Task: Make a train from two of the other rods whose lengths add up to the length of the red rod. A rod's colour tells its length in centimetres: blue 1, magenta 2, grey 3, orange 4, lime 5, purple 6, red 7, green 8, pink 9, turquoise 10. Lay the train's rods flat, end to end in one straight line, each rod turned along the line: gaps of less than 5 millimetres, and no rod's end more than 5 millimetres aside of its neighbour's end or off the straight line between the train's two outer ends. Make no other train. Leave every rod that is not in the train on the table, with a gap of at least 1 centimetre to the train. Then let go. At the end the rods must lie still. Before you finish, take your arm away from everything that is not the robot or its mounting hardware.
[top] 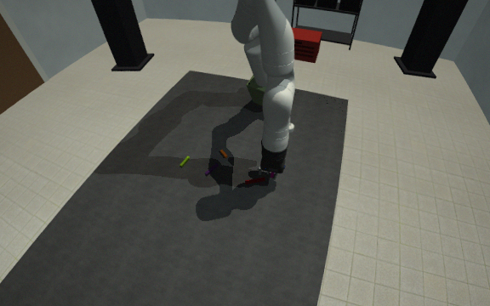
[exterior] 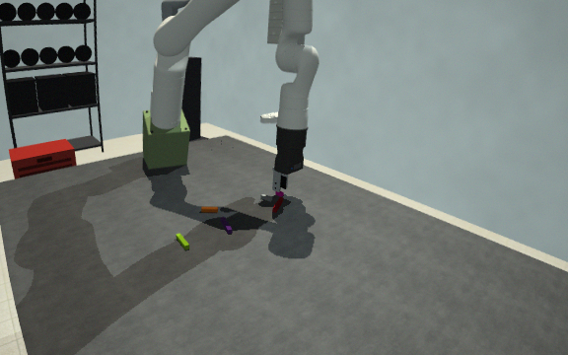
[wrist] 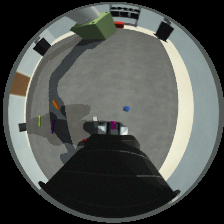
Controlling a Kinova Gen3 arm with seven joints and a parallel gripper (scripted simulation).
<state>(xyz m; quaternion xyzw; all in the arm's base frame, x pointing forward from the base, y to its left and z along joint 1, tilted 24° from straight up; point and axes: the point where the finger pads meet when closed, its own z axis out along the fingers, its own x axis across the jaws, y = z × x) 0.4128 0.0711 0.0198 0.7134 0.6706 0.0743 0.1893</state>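
The magenta rod is 3 cm below my hand. Round my hand: blue rod 4 cm behind, 4 cm to the left, 3 cm below; then grey rod 1 cm behind, 5 cm to the right, 3 cm below; then red rod 4 cm ahead, 6 cm to the right, 3 cm below.
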